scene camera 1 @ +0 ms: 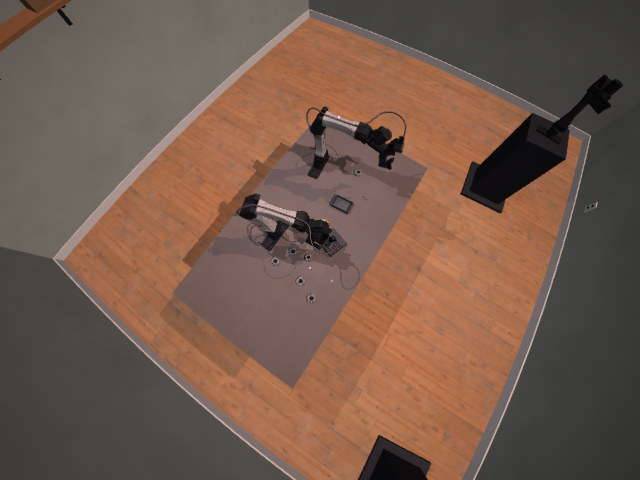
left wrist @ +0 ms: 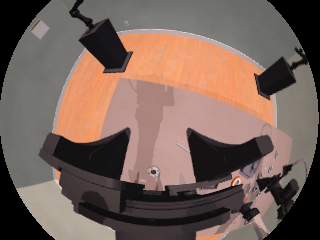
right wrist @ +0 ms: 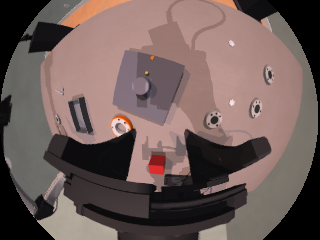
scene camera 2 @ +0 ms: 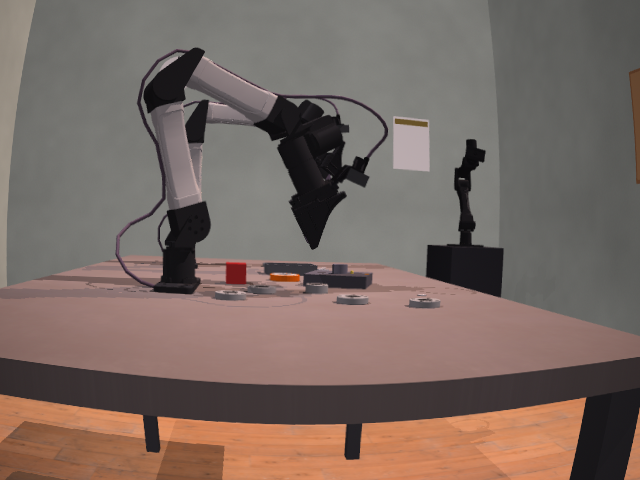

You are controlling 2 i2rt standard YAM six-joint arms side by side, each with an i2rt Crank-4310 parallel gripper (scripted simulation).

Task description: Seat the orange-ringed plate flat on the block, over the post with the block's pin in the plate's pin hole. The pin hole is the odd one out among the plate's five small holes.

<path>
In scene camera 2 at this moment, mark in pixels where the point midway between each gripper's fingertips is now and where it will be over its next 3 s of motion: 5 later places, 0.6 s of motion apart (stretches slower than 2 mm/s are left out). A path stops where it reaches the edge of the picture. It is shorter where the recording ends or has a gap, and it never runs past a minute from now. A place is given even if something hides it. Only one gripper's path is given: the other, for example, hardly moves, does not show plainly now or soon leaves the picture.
My right gripper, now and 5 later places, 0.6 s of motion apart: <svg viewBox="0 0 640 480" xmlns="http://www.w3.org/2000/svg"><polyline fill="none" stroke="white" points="312,245 285,255 279,259 282,269 284,278 285,271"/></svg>
</path>
